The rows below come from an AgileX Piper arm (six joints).
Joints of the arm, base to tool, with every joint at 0 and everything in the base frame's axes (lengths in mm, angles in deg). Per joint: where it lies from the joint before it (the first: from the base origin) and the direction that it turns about. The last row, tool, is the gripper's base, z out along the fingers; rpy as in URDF.
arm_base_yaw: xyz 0.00 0.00 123.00 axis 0 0 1
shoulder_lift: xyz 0.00 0.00 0.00 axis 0 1 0
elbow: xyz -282.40 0.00 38.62 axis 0 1 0
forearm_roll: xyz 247.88 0.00 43.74 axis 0.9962 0 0.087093
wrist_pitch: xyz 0.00 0.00 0.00 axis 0 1 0
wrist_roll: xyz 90.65 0.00 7.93 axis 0.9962 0 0.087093
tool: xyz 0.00 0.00 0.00 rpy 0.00 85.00 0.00
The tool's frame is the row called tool.
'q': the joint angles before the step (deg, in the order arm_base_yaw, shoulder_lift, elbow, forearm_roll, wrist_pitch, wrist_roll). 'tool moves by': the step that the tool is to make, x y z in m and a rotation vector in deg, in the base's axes. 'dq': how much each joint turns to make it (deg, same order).
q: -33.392 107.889 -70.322 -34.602 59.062 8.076
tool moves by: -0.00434 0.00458 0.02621 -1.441 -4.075 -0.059
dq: 0.000 -4.443 -0.001 1.246 -0.059 -0.620
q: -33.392 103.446 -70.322 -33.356 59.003 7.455
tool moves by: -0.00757 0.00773 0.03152 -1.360 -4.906 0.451
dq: 0.001 -5.528 0.001 1.986 -0.001 -1.487
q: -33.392 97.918 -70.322 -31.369 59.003 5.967
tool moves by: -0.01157 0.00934 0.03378 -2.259 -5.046 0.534
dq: 0.001 -6.053 -0.002 1.257 0.105 -1.159
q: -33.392 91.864 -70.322 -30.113 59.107 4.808
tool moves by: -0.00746 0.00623 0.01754 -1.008 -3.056 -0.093
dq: 0.001 -3.308 0.000 0.961 0.114 -0.244
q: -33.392 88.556 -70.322 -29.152 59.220 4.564
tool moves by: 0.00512 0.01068 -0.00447 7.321 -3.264 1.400
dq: 0.001 -0.133 0.000 9.454 -0.001 -4.043
